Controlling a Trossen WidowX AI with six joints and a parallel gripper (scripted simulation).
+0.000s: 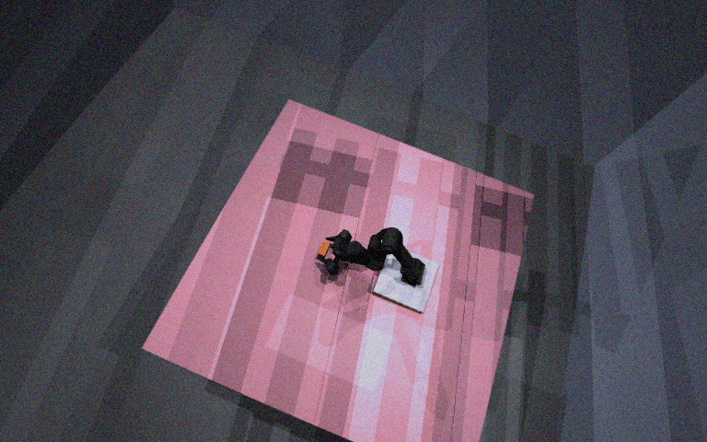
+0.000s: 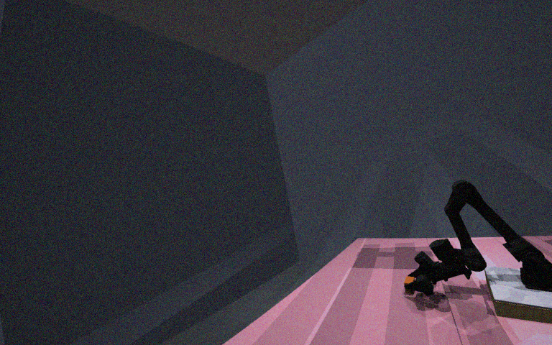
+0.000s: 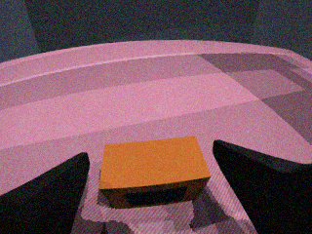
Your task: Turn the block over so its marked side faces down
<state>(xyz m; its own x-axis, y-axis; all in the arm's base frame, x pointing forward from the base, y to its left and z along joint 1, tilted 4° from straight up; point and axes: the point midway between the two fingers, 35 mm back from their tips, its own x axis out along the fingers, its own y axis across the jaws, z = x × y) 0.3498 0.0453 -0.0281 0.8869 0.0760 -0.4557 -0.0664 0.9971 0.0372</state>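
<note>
My gripper tip is now 2 cm past the block and 1 cm above it.
</note>
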